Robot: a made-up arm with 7 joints.
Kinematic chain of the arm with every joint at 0, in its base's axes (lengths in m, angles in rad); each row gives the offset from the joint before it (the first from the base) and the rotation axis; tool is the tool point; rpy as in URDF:
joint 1: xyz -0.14 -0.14 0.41 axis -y
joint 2: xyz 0.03 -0.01 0.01 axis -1 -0.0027 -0.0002
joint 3: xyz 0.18 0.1 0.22 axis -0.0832 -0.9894 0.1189
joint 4: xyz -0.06 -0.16 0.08 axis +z
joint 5: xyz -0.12 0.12 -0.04 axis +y
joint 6: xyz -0.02 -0.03 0 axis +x
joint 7: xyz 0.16 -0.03 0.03 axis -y
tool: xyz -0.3 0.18 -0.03 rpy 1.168 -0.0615 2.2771
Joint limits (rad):
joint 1: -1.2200..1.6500
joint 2: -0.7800..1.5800
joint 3: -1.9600..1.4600
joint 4: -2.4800..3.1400
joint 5: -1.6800..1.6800
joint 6: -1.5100..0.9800
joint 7: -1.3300..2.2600
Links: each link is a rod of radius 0.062 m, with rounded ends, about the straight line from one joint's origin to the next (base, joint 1, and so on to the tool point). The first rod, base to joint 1, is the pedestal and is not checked.
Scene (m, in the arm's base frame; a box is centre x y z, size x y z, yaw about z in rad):
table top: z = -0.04
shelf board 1: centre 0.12 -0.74 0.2 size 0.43 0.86 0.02 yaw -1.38
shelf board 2: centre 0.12 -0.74 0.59 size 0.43 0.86 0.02 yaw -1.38
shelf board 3: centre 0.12 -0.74 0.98 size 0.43 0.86 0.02 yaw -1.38
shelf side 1: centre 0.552 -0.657 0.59 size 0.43 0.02 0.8 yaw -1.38
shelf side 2: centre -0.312 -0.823 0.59 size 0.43 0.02 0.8 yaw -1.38
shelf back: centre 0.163 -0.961 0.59 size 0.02 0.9 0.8 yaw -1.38
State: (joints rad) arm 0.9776 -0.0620 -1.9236 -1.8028 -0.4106 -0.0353 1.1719
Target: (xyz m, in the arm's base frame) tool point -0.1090 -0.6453 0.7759
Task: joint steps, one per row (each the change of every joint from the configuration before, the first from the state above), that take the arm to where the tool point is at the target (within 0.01 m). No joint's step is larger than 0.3 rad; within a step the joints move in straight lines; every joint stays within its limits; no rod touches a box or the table.
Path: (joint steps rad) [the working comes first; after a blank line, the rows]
Joints at the target: 0.8661 -0.3166 -1.7666 -2.4800 -0.9310 -0.1405 2.1641
Straight joint move there: touches shelf board 2.

1: -0.2163 0.1093 0.0687 -0.0974 -0.1408 -0.0620 0.1560
2: -0.2163 0.1093 0.0686 -0.0974 -0.1408 -0.0621 0.1559
3: -0.2163 0.1093 0.0687 -0.0974 -0.1408 -0.0620 0.1560
4: 0.2687 -0.2912 -0.0245 -0.1925 -0.0490 0.0405 0.2622
5: 0.2687 -0.2913 -0.0245 -0.1925 -0.0490 0.0404 0.2621

